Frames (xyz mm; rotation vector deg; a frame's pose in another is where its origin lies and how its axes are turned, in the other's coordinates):
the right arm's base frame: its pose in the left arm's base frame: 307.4 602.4 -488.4 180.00 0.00 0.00
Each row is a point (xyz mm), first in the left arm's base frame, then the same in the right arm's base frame.
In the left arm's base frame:
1: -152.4 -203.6 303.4
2: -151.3 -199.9 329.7
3: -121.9 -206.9 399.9
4: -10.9 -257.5 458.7
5: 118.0 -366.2 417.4
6: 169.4 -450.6 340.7
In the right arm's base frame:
1: -459.8 806.0 -791.8
2: -458.7 802.3 -818.1
3: -429.3 809.3 -888.3
4: -318.3 859.9 -947.1
5: -189.4 968.6 -905.8
6: -138.0 1053.0 -829.1

